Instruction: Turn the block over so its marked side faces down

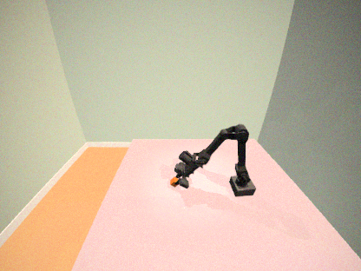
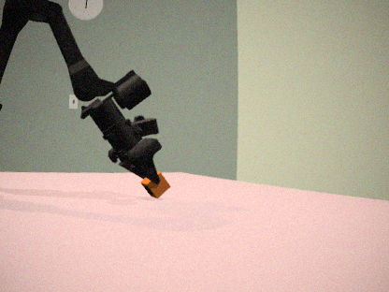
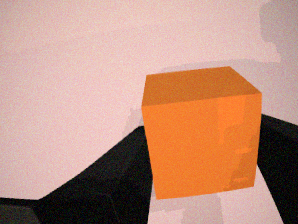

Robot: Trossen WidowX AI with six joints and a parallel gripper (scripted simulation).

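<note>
Now: the orange block 1 cm behind my gripper tip and 1 cm below it.
</note>
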